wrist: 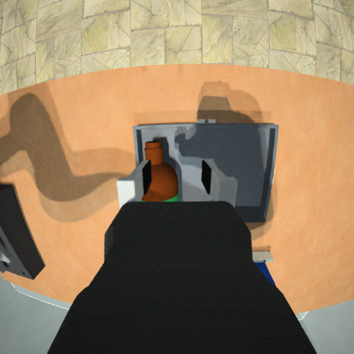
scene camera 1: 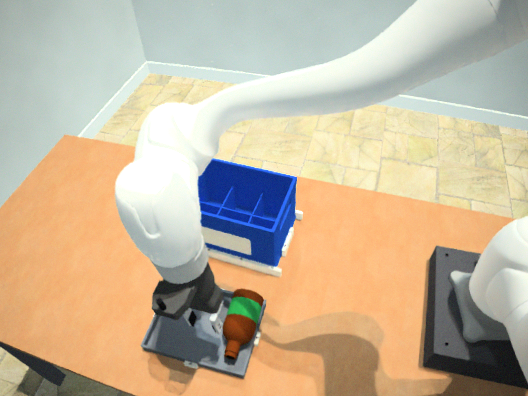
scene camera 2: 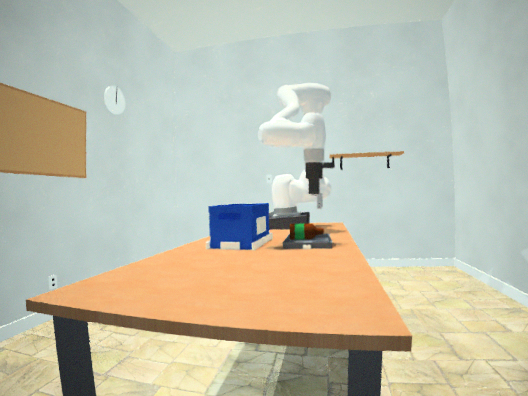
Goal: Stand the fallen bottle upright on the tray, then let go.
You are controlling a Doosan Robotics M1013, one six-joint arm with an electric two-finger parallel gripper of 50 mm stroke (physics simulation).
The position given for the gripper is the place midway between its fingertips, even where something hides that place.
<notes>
In view: the gripper (scene camera 1: 206, 325) and a brown bottle (wrist: 164, 183).
The gripper also shows in the wrist view (wrist: 176, 170).
</notes>
